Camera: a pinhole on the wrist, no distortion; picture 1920 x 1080 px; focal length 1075.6 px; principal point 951.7 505.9 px. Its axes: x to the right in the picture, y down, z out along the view. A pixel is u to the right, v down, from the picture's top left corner.
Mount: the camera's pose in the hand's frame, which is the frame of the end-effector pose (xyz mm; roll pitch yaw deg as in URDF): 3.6 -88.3 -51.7 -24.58 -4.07 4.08
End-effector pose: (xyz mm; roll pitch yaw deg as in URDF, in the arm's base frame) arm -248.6 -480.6 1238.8 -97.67 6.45 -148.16
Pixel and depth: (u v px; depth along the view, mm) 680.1 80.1 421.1
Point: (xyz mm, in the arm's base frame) 74.2 -749.1 1275.6
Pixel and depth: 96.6 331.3 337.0
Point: 136.0 -545.3 1256.0
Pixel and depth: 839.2 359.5 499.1
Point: 58.9 -778.0 1142.6
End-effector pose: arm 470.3 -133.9 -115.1 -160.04 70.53 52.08
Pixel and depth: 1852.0 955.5 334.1
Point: 453.4 -336.3 -435.6
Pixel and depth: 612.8 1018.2 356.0
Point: 394.0 -436.7 -59.7
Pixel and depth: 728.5 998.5 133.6
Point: 439.1 -181.5 -94.1
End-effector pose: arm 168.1 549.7 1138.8 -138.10 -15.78 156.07
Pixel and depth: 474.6 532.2 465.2
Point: 237.7 342.5 757.4
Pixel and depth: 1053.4 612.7 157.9
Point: 125.0 499.2 1083.2
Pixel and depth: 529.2 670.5 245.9
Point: 208.5 455.5 974.7
